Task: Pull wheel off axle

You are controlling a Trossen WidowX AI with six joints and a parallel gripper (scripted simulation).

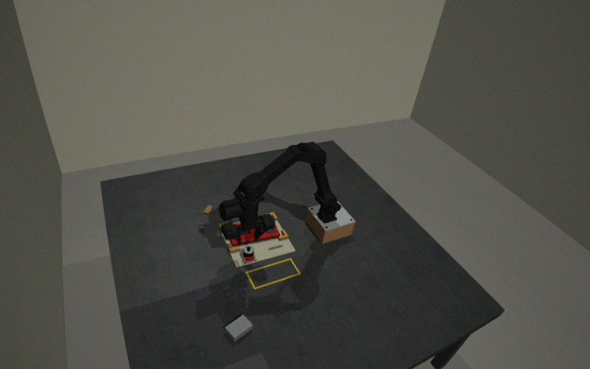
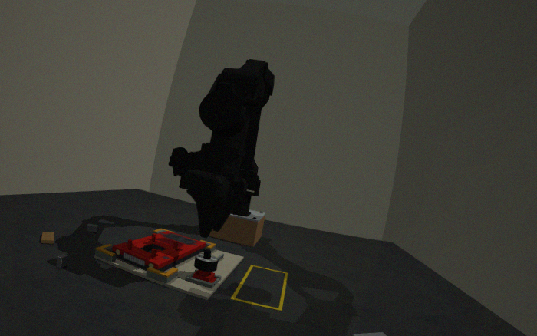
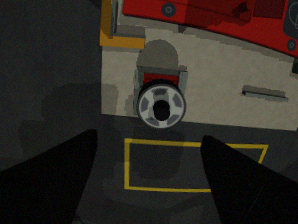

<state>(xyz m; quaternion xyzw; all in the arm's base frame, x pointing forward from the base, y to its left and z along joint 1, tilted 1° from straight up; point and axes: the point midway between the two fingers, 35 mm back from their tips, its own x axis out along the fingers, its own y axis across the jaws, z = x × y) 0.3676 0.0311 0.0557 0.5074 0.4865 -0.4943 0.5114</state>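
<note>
My gripper tip is 10 mm past the wheel and 60 mm above it. Also, from my gripper tip: small grey cube: 110 mm ahead, 210 mm to the right, 90 mm below; small orange block: 50 mm ahead, 320 mm to the right, 90 mm below.
</note>
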